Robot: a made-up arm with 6 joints. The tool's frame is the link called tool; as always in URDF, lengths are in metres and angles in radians.
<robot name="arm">
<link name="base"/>
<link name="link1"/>
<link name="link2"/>
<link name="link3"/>
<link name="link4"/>
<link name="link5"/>
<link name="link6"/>
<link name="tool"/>
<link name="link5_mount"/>
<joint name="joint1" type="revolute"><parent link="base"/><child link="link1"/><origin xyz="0.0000 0.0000 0.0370" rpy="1.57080 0.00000 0.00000"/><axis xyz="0 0 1"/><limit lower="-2.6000" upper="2.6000"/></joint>
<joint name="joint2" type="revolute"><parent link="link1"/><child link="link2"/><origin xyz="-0.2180 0.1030 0.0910" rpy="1.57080 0.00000 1.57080"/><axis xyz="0 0 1"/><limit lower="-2.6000" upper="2.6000"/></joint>
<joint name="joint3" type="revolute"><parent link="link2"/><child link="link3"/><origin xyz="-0.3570 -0.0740 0.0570" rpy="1.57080 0.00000 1.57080"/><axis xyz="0 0 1"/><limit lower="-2.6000" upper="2.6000"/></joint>
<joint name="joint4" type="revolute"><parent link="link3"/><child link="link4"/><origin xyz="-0.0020 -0.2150 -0.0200" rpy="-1.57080 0.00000 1.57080"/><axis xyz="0 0 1"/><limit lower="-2.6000" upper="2.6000"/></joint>
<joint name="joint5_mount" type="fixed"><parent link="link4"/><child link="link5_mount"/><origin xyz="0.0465 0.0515 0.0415" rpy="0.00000 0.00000 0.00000"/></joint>
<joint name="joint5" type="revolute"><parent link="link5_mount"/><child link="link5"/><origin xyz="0.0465 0.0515 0.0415" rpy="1.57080 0.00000 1.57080"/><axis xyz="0 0 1"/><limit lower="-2.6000" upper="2.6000"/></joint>
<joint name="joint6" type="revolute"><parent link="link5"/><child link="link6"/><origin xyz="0.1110 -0.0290 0.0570" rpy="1.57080 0.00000 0.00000"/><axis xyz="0 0 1"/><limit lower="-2.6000" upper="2.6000"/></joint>
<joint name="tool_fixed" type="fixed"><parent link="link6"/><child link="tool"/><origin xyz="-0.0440 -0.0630 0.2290" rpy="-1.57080 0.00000 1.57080"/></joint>
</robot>
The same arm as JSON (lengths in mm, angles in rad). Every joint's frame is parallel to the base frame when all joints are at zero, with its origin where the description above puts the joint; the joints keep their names.
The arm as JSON. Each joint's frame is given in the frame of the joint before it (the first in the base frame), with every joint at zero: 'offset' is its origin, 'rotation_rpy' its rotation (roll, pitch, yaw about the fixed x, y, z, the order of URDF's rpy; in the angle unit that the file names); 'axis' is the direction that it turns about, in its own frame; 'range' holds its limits. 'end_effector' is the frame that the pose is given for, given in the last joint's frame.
{
  "length_unit": "mm",
  "angle_unit": "rad",
  "chain": [
    {
      "id": "joint1",
      "offset": [
        0.0,
        0.0,
        37.0
      ],
      "rotation_rpy": [
        0.0,
        0.0,
        0.0
      ],
      "axis": "-y",
      "range": [
        -2.6,
        2.6
      ]
    },
    {
      "id": "joint2",
      "offset": [
        -218.0,
        -91.0,
        103.0
      ],
      "rotation_rpy": [
        0.0,
        0.0,
        0.0
      ],
      "axis": "+x",
      "range": [
        -2.6,
        2.6
      ]
    },
    {
      "id": "joint3",
      "offset": [
        57.0,
        74.0,
        -357.0
      ],
      "rotation_rpy": [
        0.0,
        0.0,
        0.0
      ],
      "axis": "+z",
      "range": [
        -2.6,
        2.6
      ]
    },
    {
      "id": "joint4",
      "offset": [
        -215.0,
        2.0,
        -20.0
      ],
      "rotation_rpy": [
        0.0,
        0.0,
        0.0
      ],
      "axis": "+y",
      "range": [
        -2.6,
        2.6
      ]
    },
    {
      "id": "joint5",
      "offset": [
        93.0,
        83.0,
        -103.0
      ],
      "rotation_rpy": [
        0.0,
        0.0,
        0.0
      ],
      "axis": "+x",
      "range": [
        -2.6,
        2.6
      ]
    },
    {
      "id": "joint6",
      "offset": [
        57.0,
        -29.0,
        -111.0
      ],
      "rotation_rpy": [
        0.0,
        0.0,
        0.0
      ],
      "axis": "-y",
      "range": [
        -2.6,
        2.6
      ]
    }
  ],
  "end_effector": {
    "offset": [
      -63.0,
      -229.0,
      44.0
    ],
    "rotation_rpy": [
      0.0,
      0.0,
      0.0
    ]
  }
}

